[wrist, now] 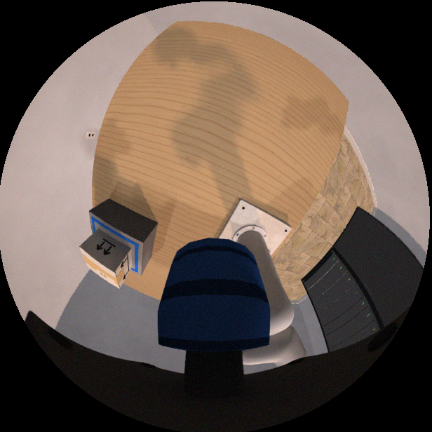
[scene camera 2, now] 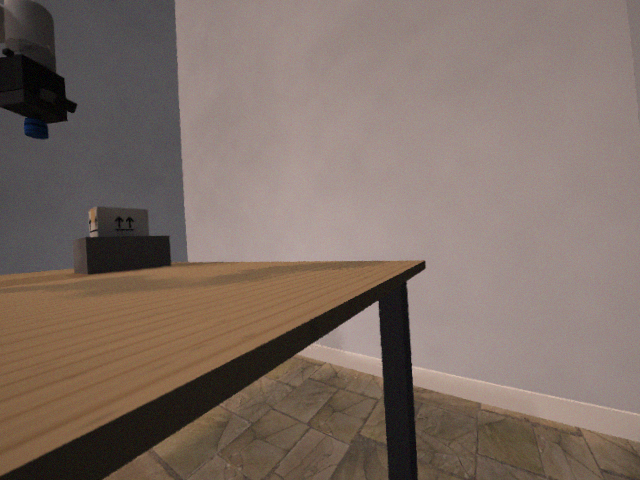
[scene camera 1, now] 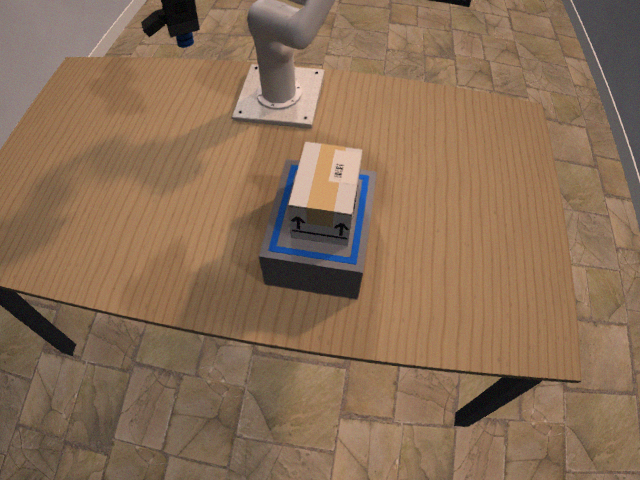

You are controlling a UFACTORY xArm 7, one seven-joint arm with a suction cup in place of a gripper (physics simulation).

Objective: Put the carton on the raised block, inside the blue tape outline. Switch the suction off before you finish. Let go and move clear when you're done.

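Frame: origin at the arm's base, x ahead, y left, z up, level; centimetres.
Seen in the pictures: hand, tool point: (scene camera 2: pixel 36 135) (scene camera 1: pixel 185 43); arm's base, link origin: (scene camera 1: pixel 279 93).
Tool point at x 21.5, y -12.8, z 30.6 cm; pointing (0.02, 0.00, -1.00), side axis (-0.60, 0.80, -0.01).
Offsets run from my tool point to a thing's top centre. "pt": to the spot under its first point. Level surfaces: height alone.
The white carton @(dx +20.3, dy +37.2, dz -10.4 cm) (scene camera 1: pixel 324 186) (scene camera 2: pixel 122 222) (wrist: pixel 106 257) with a tan tape strip, a label and up arrows stands upright on the grey raised block @(dx +20.9, dy +36.5, dz -21.1 cm) (scene camera 1: pixel 312 276) (scene camera 2: pixel 129 254) (wrist: pixel 122 220). The blue tape outline @(pt dx +31.0, dy +38.0, dz -21.1 cm) (scene camera 1: pixel 315 254) (wrist: pixel 116 231) shows around the carton's base on its front and both sides in scene camera 1; its far edge is partly hidden behind the carton. My blue suction cup (scene camera 1: pixel 185 40) (scene camera 2: pixel 36 129) (wrist: pixel 215 295) holds nothing. It hangs high above the table, well away from the carton and off to one side of it.
The wooden table @(dz -33.2 cm) (scene camera 1: pixel 454 232) (scene camera 2: pixel 180 330) (wrist: pixel 165 100) carries the block and the arm's white base plate (scene camera 1: pixel 305 111) (wrist: pixel 265 220). A black cabinet (wrist: pixel 350 280) stands on the floor near the base side. Walls rise beyond the table.
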